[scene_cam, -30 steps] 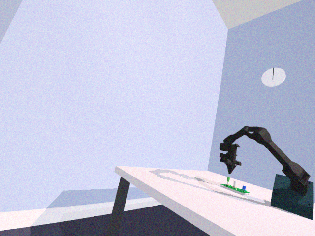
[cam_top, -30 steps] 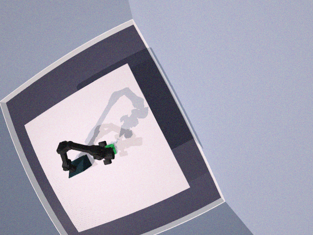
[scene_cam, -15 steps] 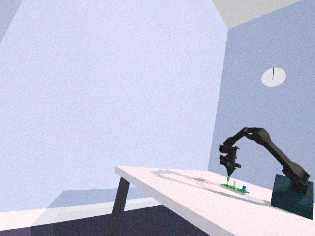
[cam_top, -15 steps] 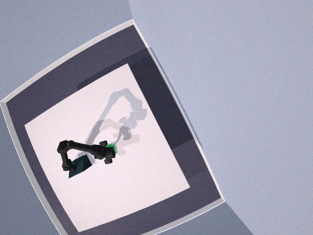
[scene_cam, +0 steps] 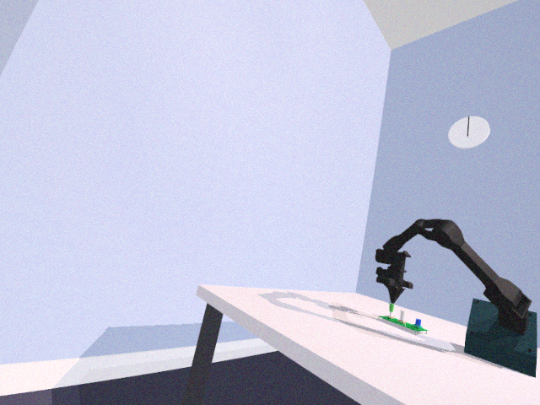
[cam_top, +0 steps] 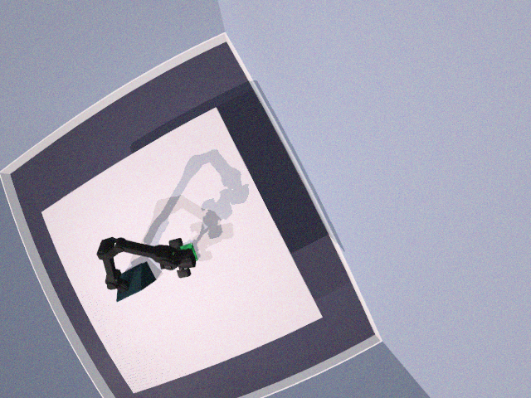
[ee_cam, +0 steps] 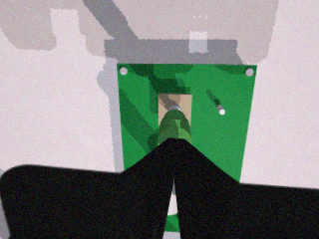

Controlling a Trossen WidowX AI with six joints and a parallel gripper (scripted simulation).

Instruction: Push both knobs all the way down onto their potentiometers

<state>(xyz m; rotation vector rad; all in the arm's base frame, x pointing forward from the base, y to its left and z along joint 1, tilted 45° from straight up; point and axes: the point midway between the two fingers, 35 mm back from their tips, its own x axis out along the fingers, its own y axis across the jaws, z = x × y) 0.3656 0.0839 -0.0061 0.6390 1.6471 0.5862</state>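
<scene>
The green knob is 2 cm below my gripper tip. Round my gripper tip: white knob 5 cm behind, 3 cm below, 1 cm to the left.
</scene>
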